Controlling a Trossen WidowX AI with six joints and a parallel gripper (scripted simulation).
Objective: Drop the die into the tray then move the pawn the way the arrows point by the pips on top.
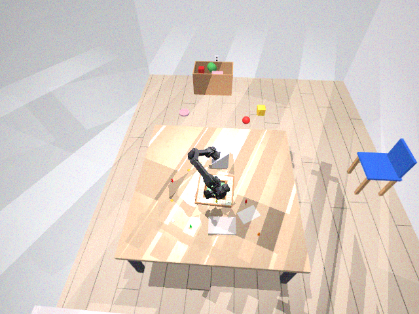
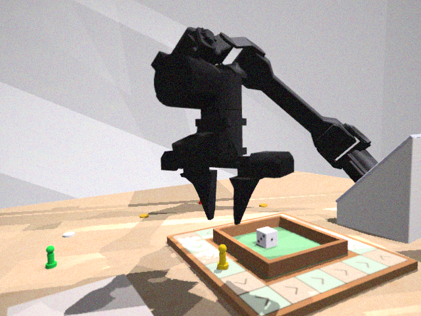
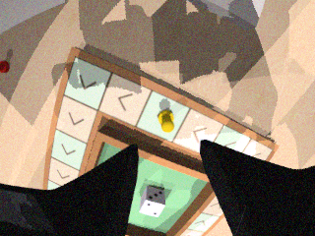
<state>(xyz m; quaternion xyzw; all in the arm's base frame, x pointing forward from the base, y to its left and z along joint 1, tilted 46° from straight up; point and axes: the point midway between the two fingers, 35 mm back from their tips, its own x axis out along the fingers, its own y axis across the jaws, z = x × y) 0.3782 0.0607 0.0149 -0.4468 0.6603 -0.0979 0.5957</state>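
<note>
My gripper tip is 50 mm above the yellow pawn. The rest, counted from my gripper tip: white die (100 mm behind, 50 mm below, 30 mm to the right); then green pawn (220 mm ahead, 170 mm to the right, 60 mm below); then green dice tray (110 mm behind, 70 mm below, 20 mm to the right).
</note>
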